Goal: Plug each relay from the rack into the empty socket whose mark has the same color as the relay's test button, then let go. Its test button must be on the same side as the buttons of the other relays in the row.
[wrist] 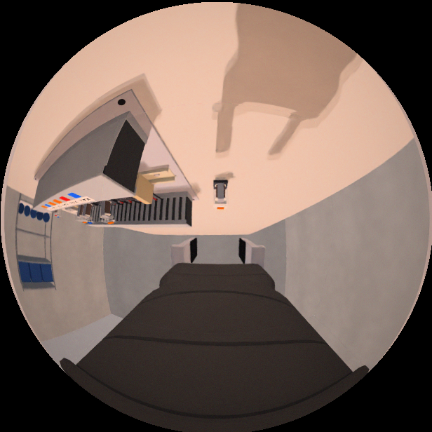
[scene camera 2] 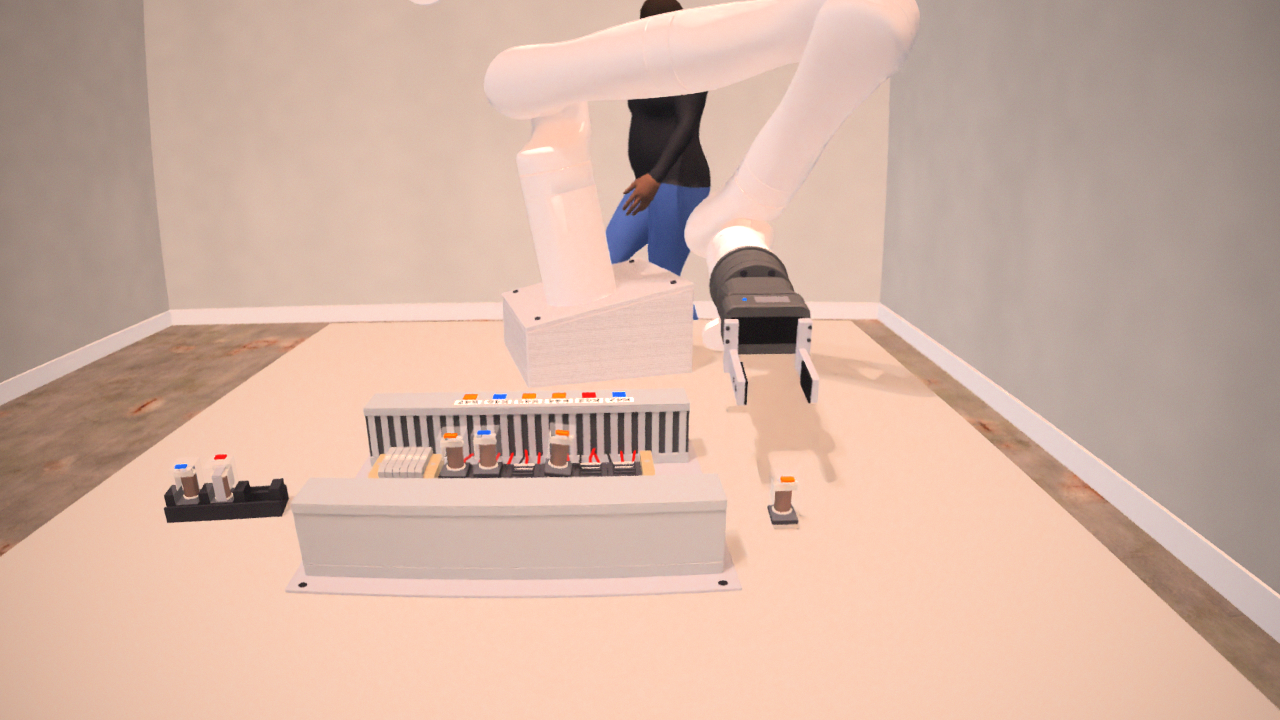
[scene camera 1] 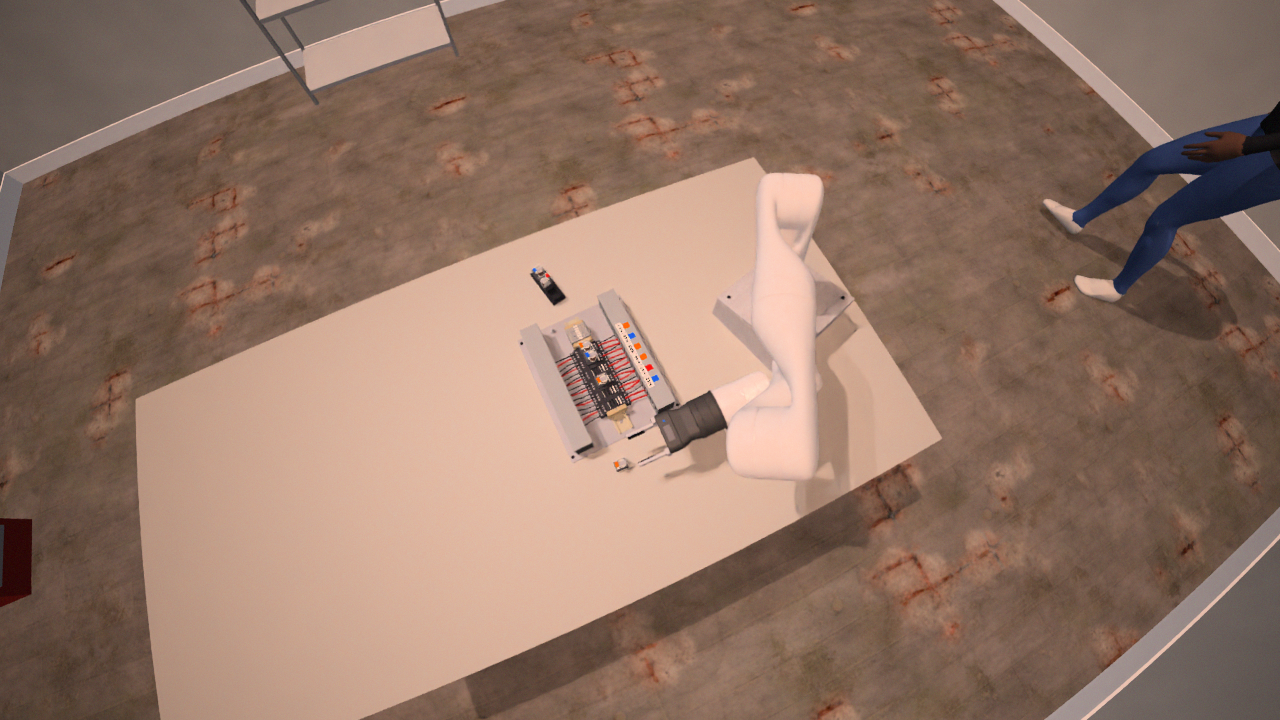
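Where they show: gripper, fingertip midpoint: [scene camera 2: 778, 392] [scene camera 1: 633, 451]; arm's base, link origin: [scene camera 2: 581, 295].
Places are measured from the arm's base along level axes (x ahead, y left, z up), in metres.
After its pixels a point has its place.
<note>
My gripper [scene camera 1: 642, 447] {y 0.197, x 0.405, z 0.007 m} [scene camera 2: 776, 389] {y 0.197, x 0.405, z 0.007 m} [wrist: 217, 246] is open and empty, above the table at the panel's right in the scene camera 2 view. An orange-button relay [scene camera 1: 621, 464] {y 0.206, x 0.435, z -0.052 m} [scene camera 2: 783, 497] {y 0.200, x 0.450, z -0.063 m} [wrist: 220, 192] stands upright on the table, apart from the fingers. The black rack [scene camera 2: 225, 511] {y -0.261, x 0.468, z -0.086 m} holds a blue-button relay [scene camera 2: 187, 484] {y -0.291, x 0.473, z -0.061 m} and a red-button relay [scene camera 2: 221, 481] {y -0.261, x 0.465, z -0.060 m}; its right slot is empty. In the socket row sit an orange relay [scene camera 2: 454, 454] {y -0.058, x 0.432, z -0.039 m}, a blue relay [scene camera 2: 486, 453] {y -0.033, x 0.428, z -0.039 m} and another orange relay [scene camera 2: 559, 452] {y 0.025, x 0.424, z -0.038 m}. The third socket [scene camera 2: 524, 467] {y -0.008, x 0.402, z -0.062 m}, fifth [scene camera 2: 590, 466] {y 0.047, x 0.397, z -0.062 m} and sixth [scene camera 2: 624, 466] {y 0.075, x 0.396, z -0.062 m} are empty, marked orange, red and blue.
Two tall grey wire ducts, the front one [scene camera 2: 510, 537] {y 0.004, x 0.529, z -0.056 m} and the slotted back one [scene camera 2: 528, 406] {y -0.014, x 0.339, z -0.032 m}, flank the socket row on the panel. The robot's base [scene camera 2: 599, 335] {y 0.029, x 0.074, z -0.035 m} stands behind the panel. A person [scene camera 2: 669, 143] stands beyond the table.
</note>
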